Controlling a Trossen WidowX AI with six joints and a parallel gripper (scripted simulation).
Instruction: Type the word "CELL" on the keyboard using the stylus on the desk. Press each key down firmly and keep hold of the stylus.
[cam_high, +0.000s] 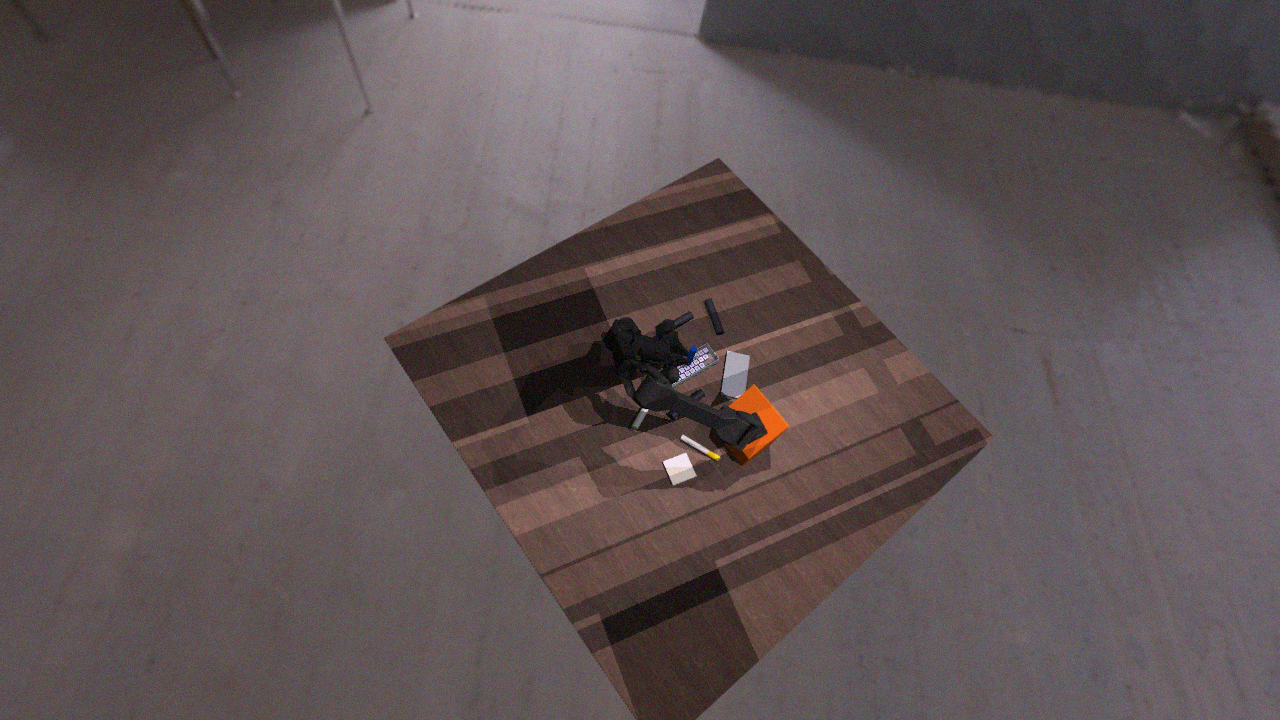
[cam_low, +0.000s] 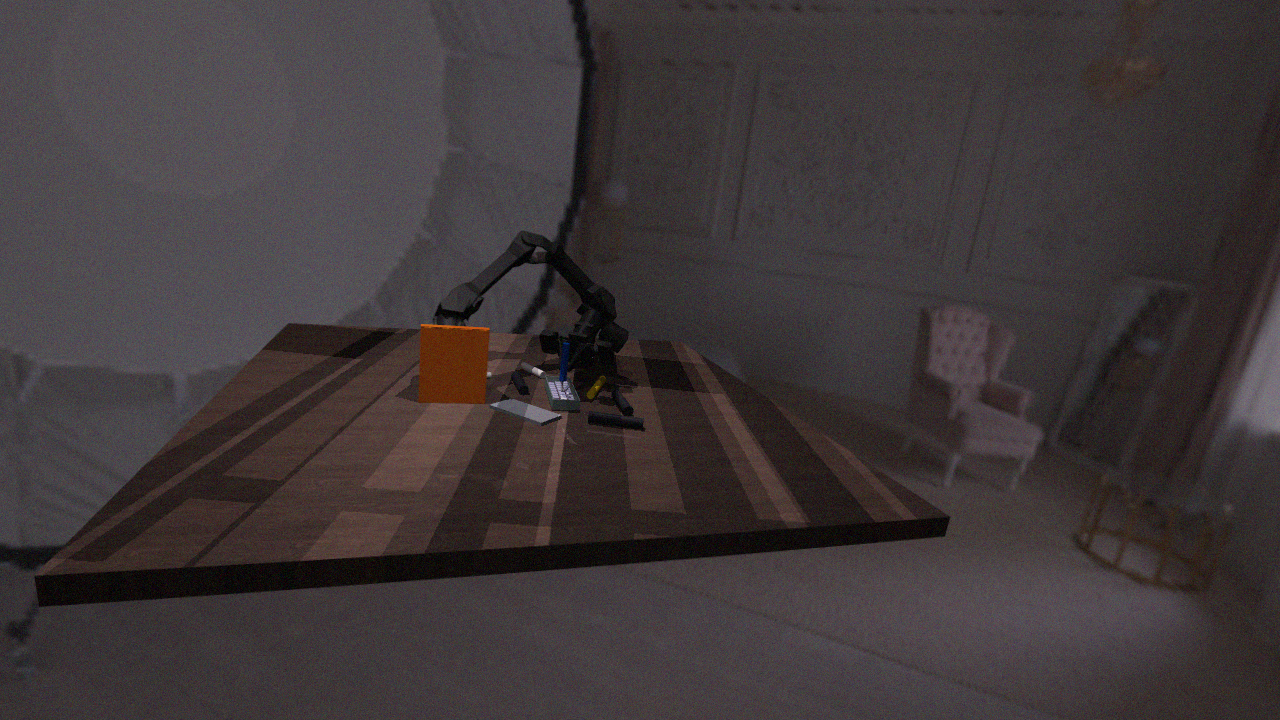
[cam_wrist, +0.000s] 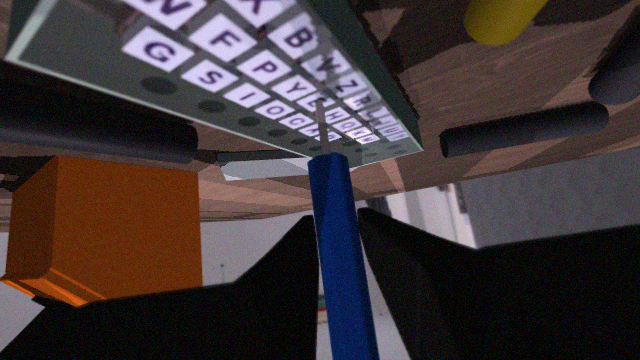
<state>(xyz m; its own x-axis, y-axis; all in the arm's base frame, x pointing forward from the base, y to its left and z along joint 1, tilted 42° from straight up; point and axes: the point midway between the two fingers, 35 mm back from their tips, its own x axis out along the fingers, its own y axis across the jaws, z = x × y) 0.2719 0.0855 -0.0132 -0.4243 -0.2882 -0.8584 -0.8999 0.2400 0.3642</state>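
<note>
My gripper tip is now 9 cm short of the yellow marker, 8 cm to the right of it and 6 cm above it. Round my gripper tip: white marker 7 cm behind, 19 cm to the left, 6 cm below; grey card 8 cm behind, 12 cm to the right, 7 cm below; white-and-yellow pen 24 cm behind, 8 cm to the left, 6 cm below.
</note>
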